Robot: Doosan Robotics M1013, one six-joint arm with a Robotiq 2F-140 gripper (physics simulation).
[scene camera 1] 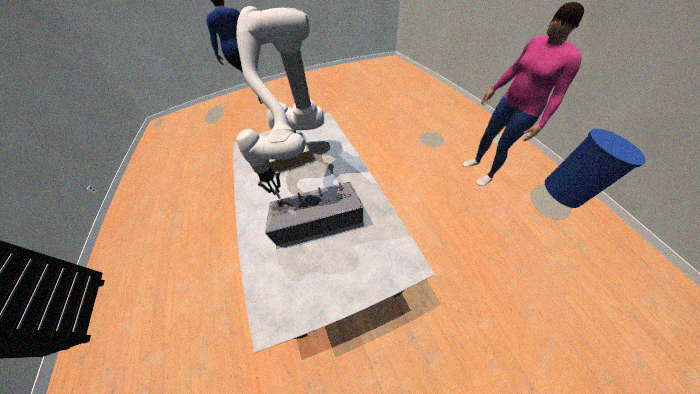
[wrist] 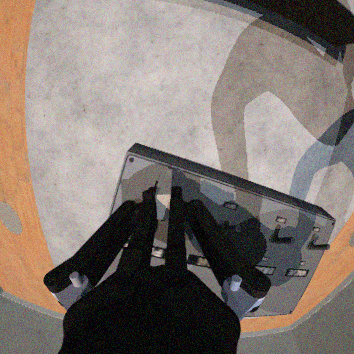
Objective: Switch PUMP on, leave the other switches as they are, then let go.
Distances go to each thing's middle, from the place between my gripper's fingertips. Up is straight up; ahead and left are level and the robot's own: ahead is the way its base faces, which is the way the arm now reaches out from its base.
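My hand is 20 mm above the grey switch box (scene camera 1: 335,208), 120 mm short of it and 190 mm to the right of it.
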